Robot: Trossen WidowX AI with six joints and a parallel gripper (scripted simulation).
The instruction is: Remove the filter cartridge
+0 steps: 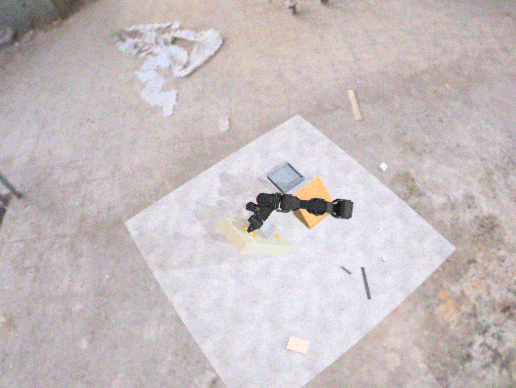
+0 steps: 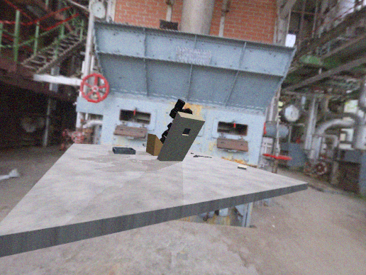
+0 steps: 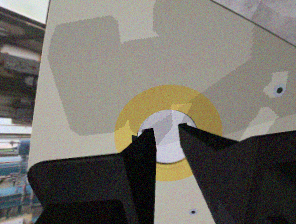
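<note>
My gripper tip is now 10 mm short of the round filter cartridge and 10 mm above it. Also, from my gripper tip: tan tile: 120 mm ahead, 490 mm to the left, 240 mm below; beige service panel: 40 mm behind, 80 mm below; blue-grey tray: 430 mm behind, 270 mm to the right, 240 mm below.
</note>
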